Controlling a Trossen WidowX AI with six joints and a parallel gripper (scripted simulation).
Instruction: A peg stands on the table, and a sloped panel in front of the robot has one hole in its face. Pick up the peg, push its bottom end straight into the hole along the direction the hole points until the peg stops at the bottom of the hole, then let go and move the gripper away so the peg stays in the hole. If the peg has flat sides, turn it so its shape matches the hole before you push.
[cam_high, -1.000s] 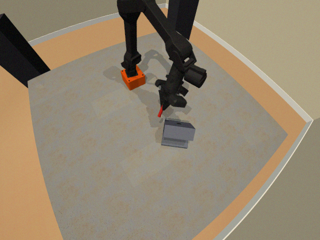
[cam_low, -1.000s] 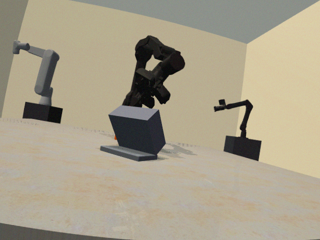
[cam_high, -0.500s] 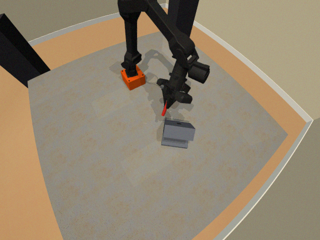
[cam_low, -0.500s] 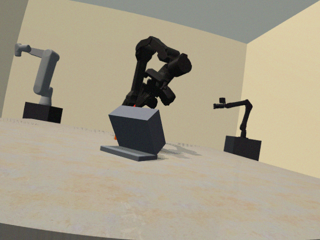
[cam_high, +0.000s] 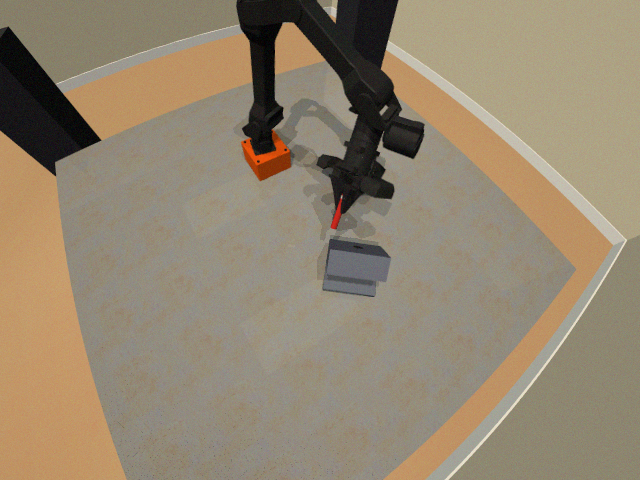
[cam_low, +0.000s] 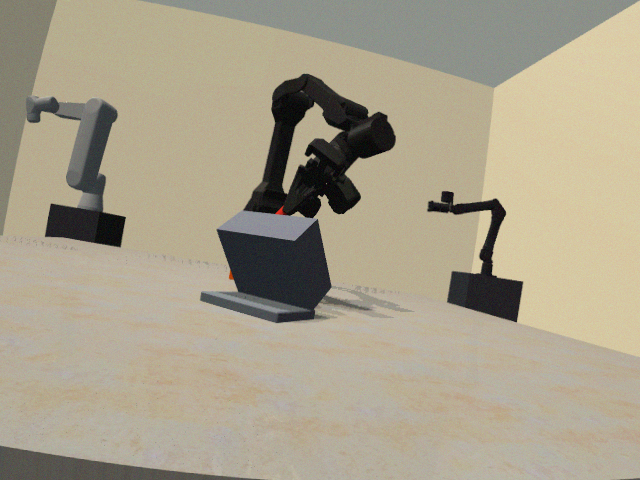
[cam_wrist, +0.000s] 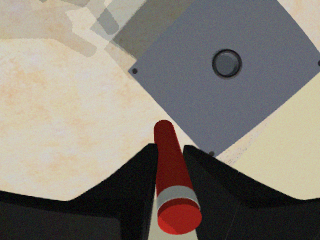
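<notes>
Now: the grey sloped panel block 9 cm ahead of my gripper tip, 1 cm to the left of it and 7 cm below it. From my gripper tip the other things lie so: red round peg: 1 cm behind, 1 cm to the left, 1 cm above.
</notes>
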